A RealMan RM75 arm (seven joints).
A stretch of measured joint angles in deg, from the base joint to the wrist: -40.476 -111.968 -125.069 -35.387 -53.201 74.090 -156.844; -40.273 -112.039 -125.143 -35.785 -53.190 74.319 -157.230; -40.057 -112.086 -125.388 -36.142 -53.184 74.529 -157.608; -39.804 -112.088 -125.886 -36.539 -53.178 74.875 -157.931; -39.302 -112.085 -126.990 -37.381 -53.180 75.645 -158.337; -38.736 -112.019 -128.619 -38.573 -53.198 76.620 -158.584; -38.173 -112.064 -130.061 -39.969 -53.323 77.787 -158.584; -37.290 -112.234 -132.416 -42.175 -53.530 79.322 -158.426; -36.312 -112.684 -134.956 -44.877 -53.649 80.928 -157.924; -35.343 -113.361 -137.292 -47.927 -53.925 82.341 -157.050; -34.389 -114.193 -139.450 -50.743 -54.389 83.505 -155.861; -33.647 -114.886 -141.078 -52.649 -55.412 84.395 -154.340; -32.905 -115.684 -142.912 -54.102 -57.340 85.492 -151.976; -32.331 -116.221 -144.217 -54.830 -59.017 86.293 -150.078; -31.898 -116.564 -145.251 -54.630 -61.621 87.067 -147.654; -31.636 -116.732 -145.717 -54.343 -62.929 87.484 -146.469; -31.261 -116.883 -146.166 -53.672 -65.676 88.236 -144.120
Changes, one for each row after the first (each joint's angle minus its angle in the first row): 0.203 -0.071 -0.074 -0.398 0.011 0.229 -0.386; 0.419 -0.118 -0.319 -0.755 0.017 0.439 -0.764; 0.672 -0.120 -0.817 -1.152 0.023 0.785 -1.087; 1.174 -0.117 -1.921 -1.994 0.021 1.555 -1.493; 1.740 -0.051 -3.550 -3.186 0.003 2.530 -1.740; 2.303 -0.096 -4.992 -4.582 -0.122 3.697 -1.740; 3.186 -0.266 -7.347 -6.788 -0.329 5.232 -1.582; 4.164 -0.716 -9.887 -9.490 -0.448 6.838 -1.080; 5.133 -1.393 -12.223 -12.540 -0.724 8.251 -0.206; 6.087 -2.225 -14.381 -15.356 -1.188 9.415 0.983; 6.829 -2.918 -16.009 -17.262 -2.211 10.305 2.504; 7.571 -3.716 -17.843 -18.715 -4.139 11.402 4.868; 8.145 -4.253 -19.148 -19.443 -5.816 12.203 6.766; 8.578 -4.596 -20.182 -19.243 -8.420 12.977 9.190; 8.840 -4.764 -20.648 -18.956 -9.728 13.394 10.375; 9.215 -4.915 -21.097 -18.285 -12.475 14.146 12.724
